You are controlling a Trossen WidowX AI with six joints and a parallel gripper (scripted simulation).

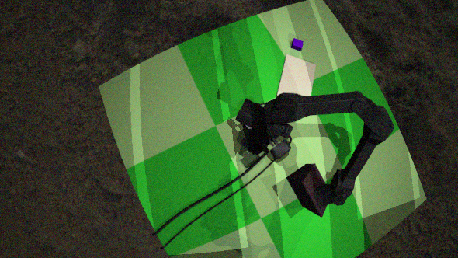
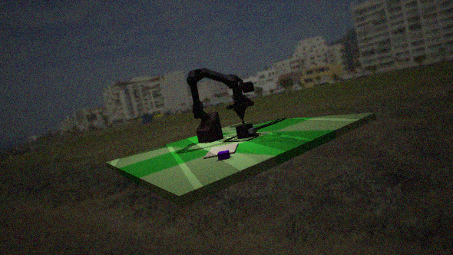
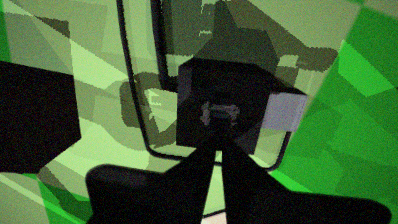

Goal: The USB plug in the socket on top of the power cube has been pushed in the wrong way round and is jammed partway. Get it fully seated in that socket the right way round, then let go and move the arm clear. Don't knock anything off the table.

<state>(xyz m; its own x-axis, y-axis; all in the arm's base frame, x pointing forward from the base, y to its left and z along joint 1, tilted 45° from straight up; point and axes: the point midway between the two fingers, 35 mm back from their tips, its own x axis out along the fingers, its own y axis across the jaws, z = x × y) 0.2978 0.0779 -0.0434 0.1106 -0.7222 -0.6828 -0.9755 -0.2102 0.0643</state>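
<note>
Now: gripper tip 50 mm above the silver-framed socket. From my gripper tip the other things lie so: purple cube (320 mm ahead, 370 mm to the right, 100 mm below); then usb plug (20 mm below); then pale flat sheet (160 mm ahead, 280 mm to the right, 110 mm below).
</note>
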